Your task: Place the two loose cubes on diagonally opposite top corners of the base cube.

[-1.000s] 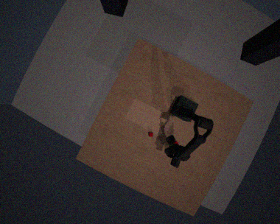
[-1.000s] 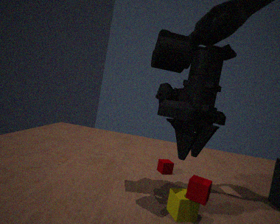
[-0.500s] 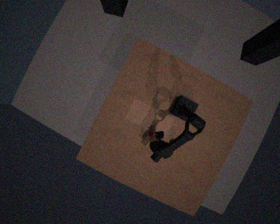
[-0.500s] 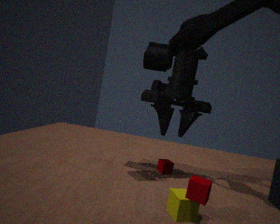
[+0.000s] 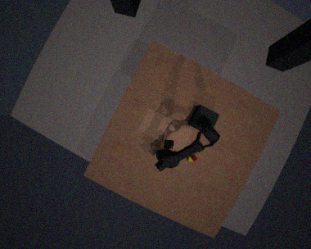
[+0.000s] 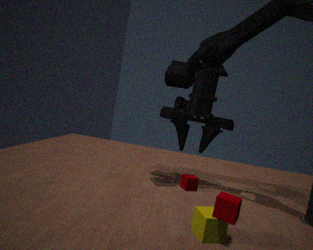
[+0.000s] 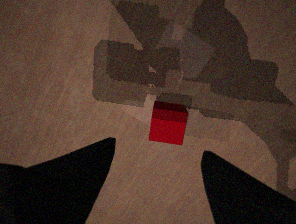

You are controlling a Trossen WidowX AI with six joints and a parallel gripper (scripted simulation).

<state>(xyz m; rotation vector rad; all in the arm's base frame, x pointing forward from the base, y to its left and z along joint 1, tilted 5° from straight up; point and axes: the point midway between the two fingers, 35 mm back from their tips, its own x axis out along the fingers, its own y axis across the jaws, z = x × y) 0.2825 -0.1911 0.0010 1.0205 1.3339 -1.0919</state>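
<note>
The yellow base cube lies 20 mm ahead of my gripper tip, 220 mm to the left of it and 80 mm below it.
</note>
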